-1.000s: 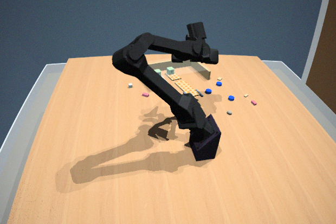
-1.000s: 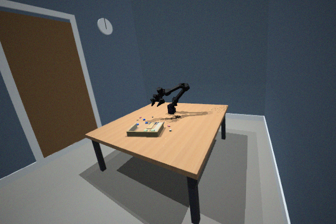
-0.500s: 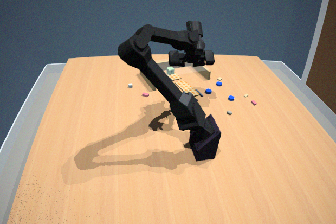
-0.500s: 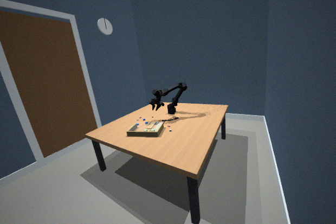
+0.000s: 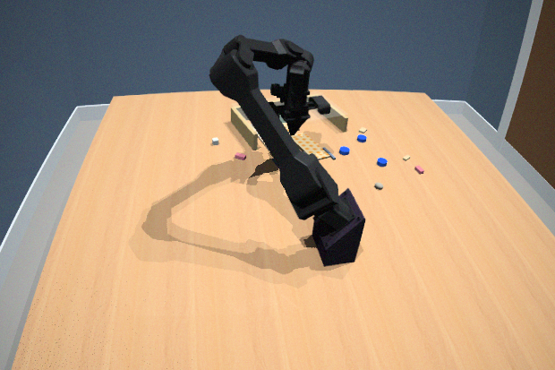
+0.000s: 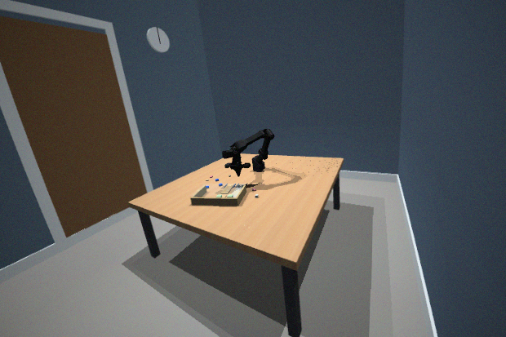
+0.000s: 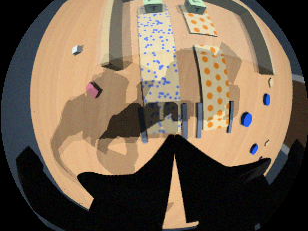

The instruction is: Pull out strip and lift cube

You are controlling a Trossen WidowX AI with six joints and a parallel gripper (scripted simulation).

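My gripper tip is 8 cm above the orange-dotted strip, 7 cm to the left of it and 6 cm short of it. The rest, counted from my gripper tip: grey piece (21 cm to the right, 16 cm behind, 7 cm below).
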